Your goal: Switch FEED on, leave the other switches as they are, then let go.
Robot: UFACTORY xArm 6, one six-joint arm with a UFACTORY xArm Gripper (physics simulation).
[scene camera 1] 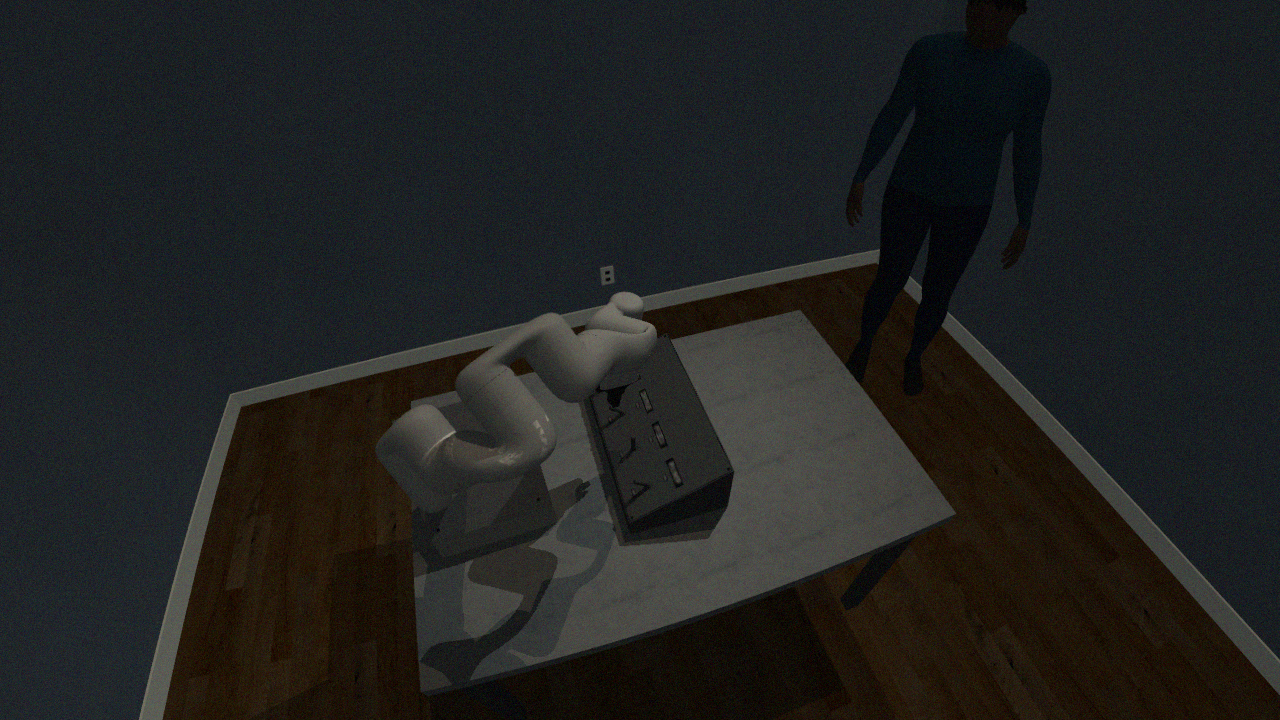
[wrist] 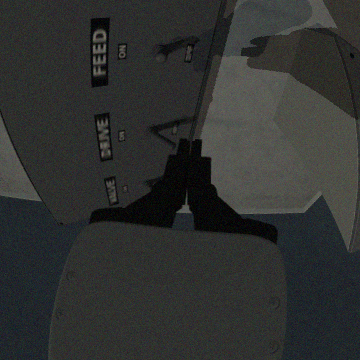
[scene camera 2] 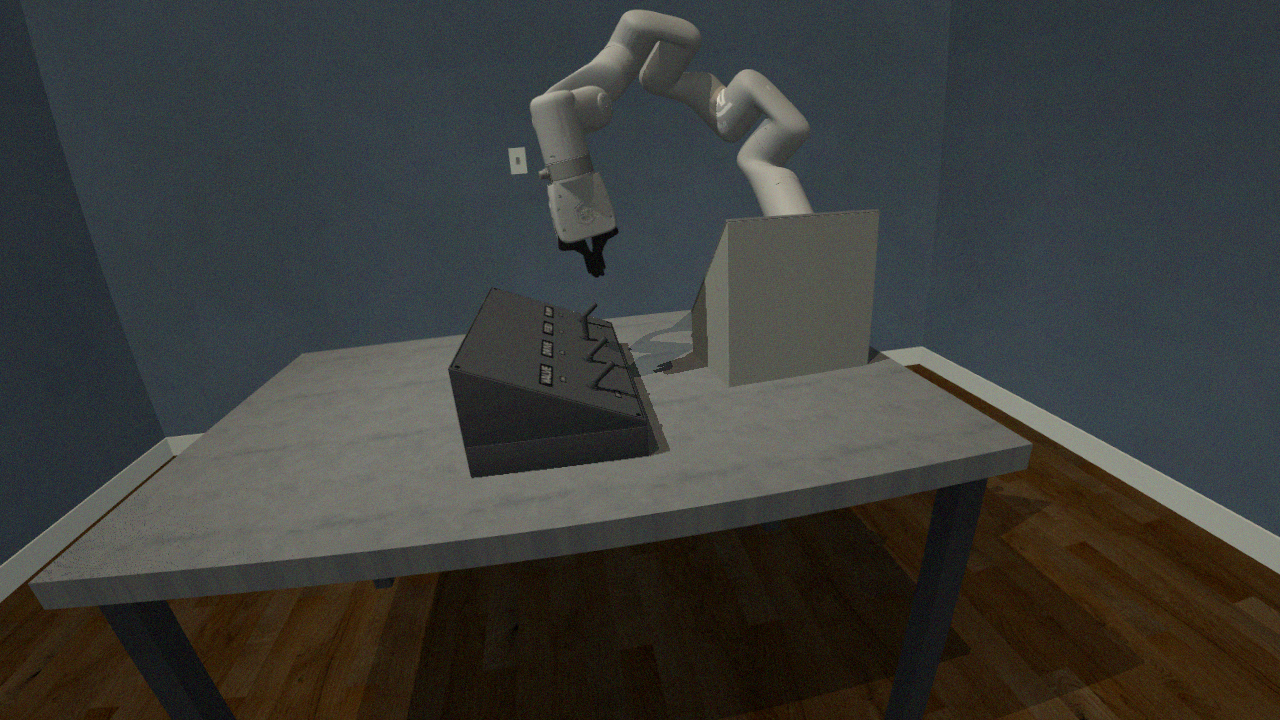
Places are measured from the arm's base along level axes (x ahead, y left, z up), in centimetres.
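Pixels of known places: gripper, fingertip midpoint: (scene camera 1: 613,403) (wrist: 190,153) (scene camera 2: 598,275); arm's base, origin of the base link: (scene camera 2: 804,252).
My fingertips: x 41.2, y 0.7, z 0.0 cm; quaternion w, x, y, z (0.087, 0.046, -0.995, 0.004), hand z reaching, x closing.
For each thing: its top centre in the pictures, then the offset to it from my fingertips. "pt": a spot on its surface instead. Level surfaces: height alone.
- FEED label, middle of its top: (wrist: 97,53) (scene camera 2: 548,326) (scene camera 1: 659,433) dx +9.4, dy -6.2, dz -9.8 cm
- FEED lever, surface spot: (wrist: 160,56) pt dx +2.6, dy -5.6, dz -8.1 cm
- side, surface spot: (wrist: 122,51) pt dx +7.0, dy -5.8, dz -11.2 cm
- DRIVE lever, middle of its top: (wrist: 161,147) (scene camera 2: 595,337) dx +2.4, dy +6.6, dz -9.1 cm
- VALVE lever, middle of its top: (scene camera 2: 601,361) (wrist: 155,199) dx +3.7, dy +18.6, dz -9.1 cm
- table, its level: dz -22.0 cm
- fourth switch's lever, surface spot: (scene camera 1: 638,490) pt dx -0.9, dy -17.1, dz -14.1 cm
The dark sloped switch panel (scene camera 1: 693,438) (scene camera 2: 501,344) (wrist: 50,110) stands on the table. In the wrist view the FEED label (wrist: 100,52) is at the upper left, and the FEED lever (wrist: 160,56) (scene camera 1: 629,448) is clear of its OFF mark (wrist: 189,53) and looks tipped to the ON side (wrist: 122,51). The DRIVE lever (wrist: 165,138) leans to the low, OFF side. The VALVE lever (wrist: 151,183) is mostly hidden behind a finger. My gripper (scene camera 1: 615,396) (scene camera 2: 597,271) (wrist: 190,153) is shut and empty, raised above the levers and touching none.
The arm's pale base block (scene camera 2: 796,295) stands on the table (scene camera 2: 358,483), on the panel's low side. A fourth switch's lever (scene camera 1: 638,490) is beyond FEED, outside the wrist view. A person (scene camera 1: 962,134) stands past the table's far right corner.
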